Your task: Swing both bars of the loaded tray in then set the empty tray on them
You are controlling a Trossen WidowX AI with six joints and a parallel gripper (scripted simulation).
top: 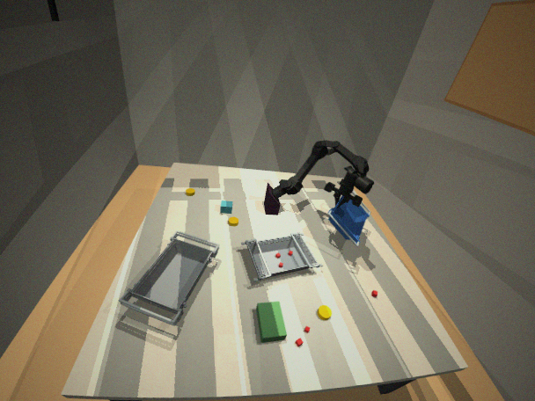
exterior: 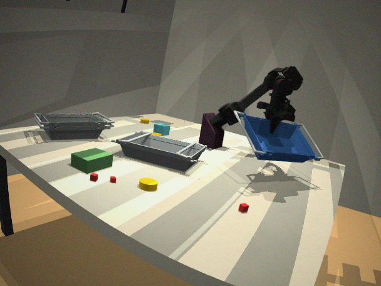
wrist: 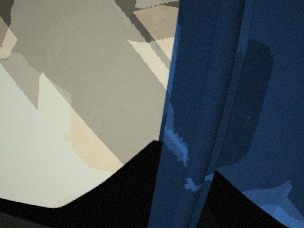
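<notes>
Right now my gripper tip is 40 mm short of the blue tray and 70 mm to the right of it. The rest, counted from my gripper tip: cyan cube: 50 mm behind, 560 mm to the right, 130 mm below; green block: 540 mm ahead, 330 mm to the right, 130 mm below.
</notes>
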